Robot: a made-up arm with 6 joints. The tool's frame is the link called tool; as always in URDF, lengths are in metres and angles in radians. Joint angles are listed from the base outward.
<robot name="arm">
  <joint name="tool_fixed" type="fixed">
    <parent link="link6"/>
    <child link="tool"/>
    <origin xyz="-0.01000 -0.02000 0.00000" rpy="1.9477 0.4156 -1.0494"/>
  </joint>
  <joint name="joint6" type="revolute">
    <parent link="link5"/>
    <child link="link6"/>
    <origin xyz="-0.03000 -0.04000 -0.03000" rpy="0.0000 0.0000 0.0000"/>
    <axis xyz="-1 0 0"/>
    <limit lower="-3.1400" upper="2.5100"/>
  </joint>
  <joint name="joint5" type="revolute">
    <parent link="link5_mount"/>
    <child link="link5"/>
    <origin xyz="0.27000 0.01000 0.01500" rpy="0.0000 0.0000 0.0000"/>
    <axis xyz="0 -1 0"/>
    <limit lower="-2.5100" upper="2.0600"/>
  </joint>
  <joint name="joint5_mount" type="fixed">
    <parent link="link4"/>
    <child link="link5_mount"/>
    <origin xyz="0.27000 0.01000 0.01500" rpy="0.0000 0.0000 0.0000"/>
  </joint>
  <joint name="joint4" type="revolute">
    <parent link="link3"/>
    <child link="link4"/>
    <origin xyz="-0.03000 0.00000 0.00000" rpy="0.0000 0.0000 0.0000"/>
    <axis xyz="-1 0 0"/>
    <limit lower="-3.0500" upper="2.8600"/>
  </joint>
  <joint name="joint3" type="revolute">
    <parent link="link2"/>
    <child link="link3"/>
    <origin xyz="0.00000 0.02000 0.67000" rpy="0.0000 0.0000 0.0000"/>
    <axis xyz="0 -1 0"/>
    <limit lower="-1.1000" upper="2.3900"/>
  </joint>
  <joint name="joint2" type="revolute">
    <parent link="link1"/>
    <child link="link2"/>
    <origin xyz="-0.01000 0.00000 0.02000" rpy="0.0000 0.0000 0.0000"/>
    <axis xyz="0 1 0"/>
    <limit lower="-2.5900" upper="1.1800"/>
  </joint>
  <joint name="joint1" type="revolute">
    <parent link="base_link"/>
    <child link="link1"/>
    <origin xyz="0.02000 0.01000 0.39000" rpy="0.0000 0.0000 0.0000"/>
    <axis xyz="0 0 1"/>
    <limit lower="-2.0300" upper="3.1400"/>
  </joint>
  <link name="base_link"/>
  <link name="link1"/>
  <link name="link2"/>
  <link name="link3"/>
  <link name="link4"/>
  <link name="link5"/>
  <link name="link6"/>
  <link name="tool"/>
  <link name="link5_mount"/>
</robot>
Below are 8 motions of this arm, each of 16 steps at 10 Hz.
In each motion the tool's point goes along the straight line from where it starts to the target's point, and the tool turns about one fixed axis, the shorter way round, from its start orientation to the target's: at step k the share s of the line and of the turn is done. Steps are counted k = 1, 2, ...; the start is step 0. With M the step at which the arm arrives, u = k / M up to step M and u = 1 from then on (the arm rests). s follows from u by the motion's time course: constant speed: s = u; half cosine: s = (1 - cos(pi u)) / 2; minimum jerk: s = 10 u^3 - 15 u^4 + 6 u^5.
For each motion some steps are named. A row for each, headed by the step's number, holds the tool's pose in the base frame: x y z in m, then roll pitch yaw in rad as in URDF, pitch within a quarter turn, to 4 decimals.
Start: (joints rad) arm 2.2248 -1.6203 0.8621 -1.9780 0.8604 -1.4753
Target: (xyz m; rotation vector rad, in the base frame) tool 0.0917 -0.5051 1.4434 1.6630 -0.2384 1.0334
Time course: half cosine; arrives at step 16
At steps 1, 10, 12, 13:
1: 0.6295 -0.8850 0.7091 2.3615 -0.2805 -0.9583
10: 0.2593 -0.6235 1.2146 1.9604 -0.7593 -0.0570
12: 0.1712 -0.5613 1.3348 1.7703 -0.8061 0.2378
13: 0.1375 -0.5374 1.3809 1.6917 -0.8130 0.3562

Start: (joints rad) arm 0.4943 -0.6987 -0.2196 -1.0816 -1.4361 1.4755
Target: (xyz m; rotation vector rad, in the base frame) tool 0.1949 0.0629 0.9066 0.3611 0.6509 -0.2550
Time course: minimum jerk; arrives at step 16
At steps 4, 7, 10, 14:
4: 0.0534 -0.0278 1.1359 1.3116 0.2304 0.5423
7: 0.0977 0.0006 1.0641 1.0659 0.4306 0.3990
10: 0.1515 0.0351 0.9770 0.6899 0.6123 0.1325
14: 0.1924 0.0613 0.9107 0.3448 0.6793 -0.1347

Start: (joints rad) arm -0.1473 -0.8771 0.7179 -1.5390 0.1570 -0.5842
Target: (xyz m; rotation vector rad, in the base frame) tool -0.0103 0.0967 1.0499 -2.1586 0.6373 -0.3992
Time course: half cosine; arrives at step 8
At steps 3, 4, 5, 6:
3: -0.3273 0.1118 1.2339 -2.5960 -0.5609 0.3113
4: -0.2396 0.1076 1.1830 -2.4359 -0.4591 0.0188
5: -0.1518 0.1034 1.1321 -2.3204 -0.3233 -0.2394
6: -0.0775 0.0999 1.0889 -2.2560 -0.1906 -0.4372

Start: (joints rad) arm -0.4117 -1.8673 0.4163 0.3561 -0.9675 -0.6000
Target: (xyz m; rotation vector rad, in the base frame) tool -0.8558 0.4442 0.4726 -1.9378 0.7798 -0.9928
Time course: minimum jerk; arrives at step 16
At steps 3, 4, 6, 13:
3: -0.8814 0.4057 0.5221 -2.8776 -0.1213 -1.1598
4: -0.8799 0.4079 0.5193 -2.8256 -0.1306 -1.1457
6: -0.8753 0.4148 0.5103 -2.6630 -0.1645 -1.1045
13: -0.8571 0.4422 0.4751 -2.0212 -0.3471 -1.0079

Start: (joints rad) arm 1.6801 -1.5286 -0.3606 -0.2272 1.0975 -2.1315
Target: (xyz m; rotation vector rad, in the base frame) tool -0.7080 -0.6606 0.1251 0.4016 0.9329 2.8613
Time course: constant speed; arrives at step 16
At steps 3, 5, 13, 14, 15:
3: -0.0908 -0.4759 0.7693 2.1023 -0.6379 -2.8731
5: -0.1858 -0.5043 0.6702 1.8687 -0.5390 -2.8948
13: -0.5656 -0.6180 0.2738 0.9844 -0.2512 3.1067
14: -0.6131 -0.6322 0.2242 0.8735 -0.2347 3.0577
15: -0.6605 -0.6464 0.1747 0.7622 -0.2236 3.0073

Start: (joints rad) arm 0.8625 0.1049 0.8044 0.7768 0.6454 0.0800
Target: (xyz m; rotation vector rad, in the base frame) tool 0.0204 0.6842 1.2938 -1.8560 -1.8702 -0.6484
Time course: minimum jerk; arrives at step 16
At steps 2, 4, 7, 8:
2: 0.3095 0.3282 1.4056 2.8465 -0.9362 -0.5606
4: 0.2838 0.3599 1.3956 2.8212 -0.9007 -0.3352
7: 0.2014 0.4613 1.3638 2.8270 -0.7786 0.3193
8: 0.1673 0.5033 1.3506 2.8597 -0.7332 0.5689

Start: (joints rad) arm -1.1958 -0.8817 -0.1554 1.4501 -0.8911 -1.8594
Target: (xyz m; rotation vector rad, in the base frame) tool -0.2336 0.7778 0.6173 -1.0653 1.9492 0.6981
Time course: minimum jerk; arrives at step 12
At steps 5, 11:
5: -0.0876 0.4124 0.9627 3.0528 0.8210 -2.3059
11: -0.2325 0.7750 0.6200 2.9737 0.9951 -2.2336

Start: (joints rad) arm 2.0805 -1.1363 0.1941 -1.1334 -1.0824 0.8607
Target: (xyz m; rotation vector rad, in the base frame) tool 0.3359 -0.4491 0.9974 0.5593 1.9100 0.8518
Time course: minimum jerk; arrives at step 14
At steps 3, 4, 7, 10, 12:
3: 0.3065 -0.4058 1.1442 1.9876 -0.2374 1.9624
4: 0.3089 -0.4093 1.1324 1.9798 -0.1692 1.9793
7: 0.3201 -0.4258 1.0763 1.9581 0.1540 2.0523
10: 0.3313 -0.4424 1.0202 1.9602 0.4779 2.1258
12: 0.3352 -0.4480 1.0011 1.9675 0.5885 2.1542

